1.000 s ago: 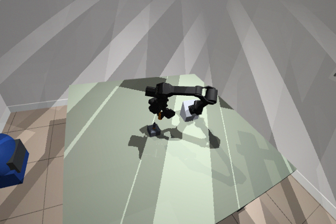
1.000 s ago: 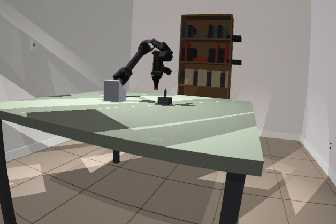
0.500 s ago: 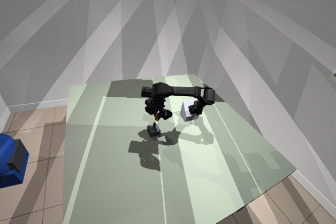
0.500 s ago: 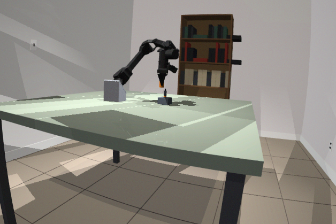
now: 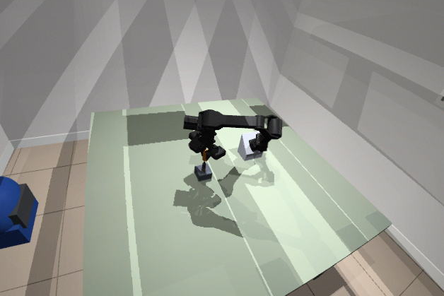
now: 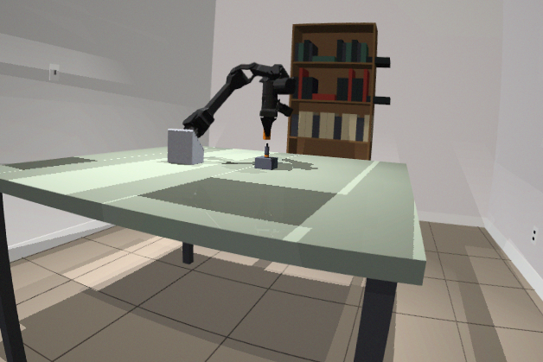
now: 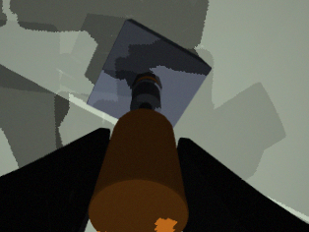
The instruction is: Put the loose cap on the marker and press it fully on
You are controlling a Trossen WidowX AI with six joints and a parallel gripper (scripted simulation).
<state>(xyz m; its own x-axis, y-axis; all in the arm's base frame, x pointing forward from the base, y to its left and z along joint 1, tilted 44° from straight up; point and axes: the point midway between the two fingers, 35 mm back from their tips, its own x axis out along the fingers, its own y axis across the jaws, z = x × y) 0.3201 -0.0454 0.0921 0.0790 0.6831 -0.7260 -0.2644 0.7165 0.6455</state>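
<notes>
Now: gripper tip 10 cm above the holder block. From my gripper tip the other things lie so: orange cap 1 cm above.
</notes>
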